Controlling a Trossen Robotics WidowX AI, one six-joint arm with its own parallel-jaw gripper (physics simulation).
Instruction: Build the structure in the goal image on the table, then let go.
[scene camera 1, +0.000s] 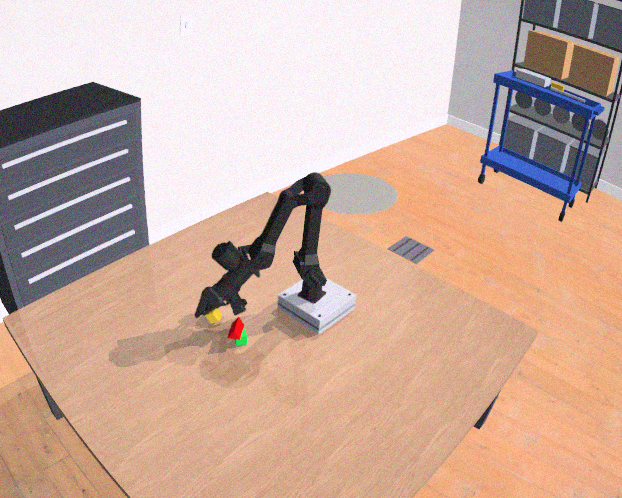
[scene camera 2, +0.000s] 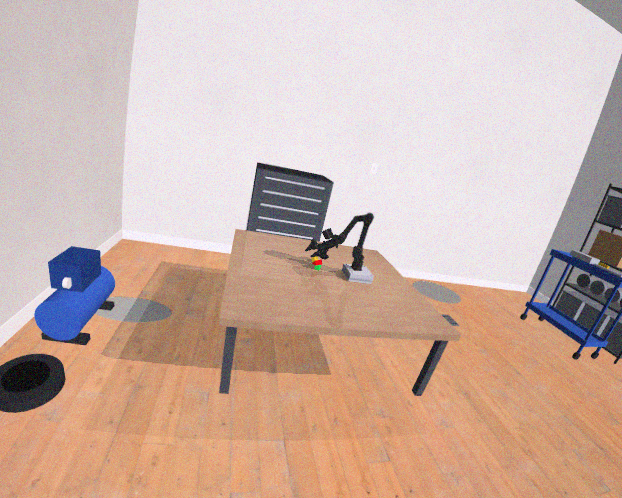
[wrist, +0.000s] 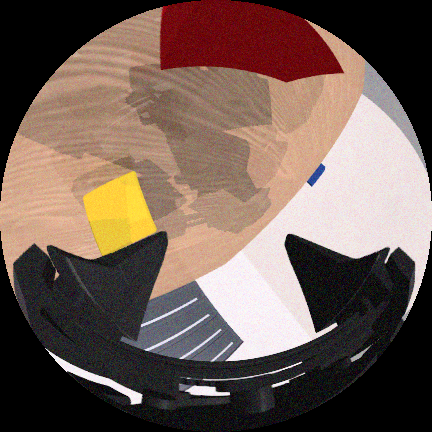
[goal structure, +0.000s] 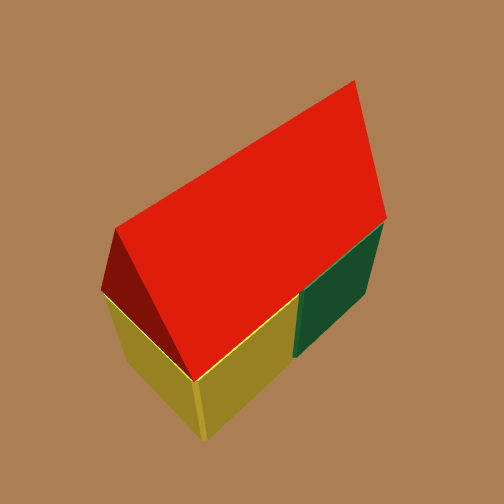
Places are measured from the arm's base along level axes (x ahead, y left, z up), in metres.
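Pixels of known places: gripper, fingertip midpoint: (scene camera 1: 199, 315) (scene camera 2: 307, 253) (wrist: 228, 239); arm's base at its link origin: (scene camera 1: 311, 294) (scene camera 2: 356, 268).
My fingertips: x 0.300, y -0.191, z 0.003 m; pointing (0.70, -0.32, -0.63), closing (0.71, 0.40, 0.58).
Observation:
For each thing: its middle in the pictures, then the offset to it from my fingertips. Level surfaces: height alone.
- red wedge-like block at the middle of its body: (wrist: 262, 43) (scene camera 1: 234, 329) (scene camera 2: 317, 262) dx -0.039, dy +0.103, dz -0.018 m
- green block at the middle of its body: (scene camera 1: 240, 337) (scene camera 2: 317, 266) dx -0.044, dy +0.121, dz -0.042 m
- yellow block at the middle of its body: (wrist: 121, 215) (scene camera 1: 213, 315) dx -0.062, dy +0.001, dz -0.037 m
- wooden table at its surface level: dz -0.058 m
A red wedge-like block (scene camera 1: 236, 329) (scene camera 2: 317, 262) (wrist: 245, 40) sits on the green block (scene camera 1: 241, 339) (scene camera 2: 318, 268), which it partly covers; whether it lies level is hard to tell. The green block does not show in the wrist view. A yellow block (scene camera 1: 213, 315) (wrist: 117, 210) lies on the table, apart from these two and towards the drawer cabinet. My gripper (scene camera 1: 218, 312) (scene camera 2: 315, 253) (wrist: 228, 239) is open, with nothing between its fingers. It hangs above the table near the blocks; one finger hides part of the yellow block in the wrist view.
The wooden table (scene camera 1: 332, 415) (scene camera 2: 290, 306) carries the arm's pale base plate (scene camera 1: 319, 313) (scene camera 2: 357, 275) beside the blocks. A dark drawer cabinet (scene camera 1: 77, 191) (scene camera 2: 290, 199) (wrist: 187, 320) stands beyond the table edge. A blue cart (scene camera 1: 532, 173) (scene camera 2: 565, 324) stands farther off on the floor.

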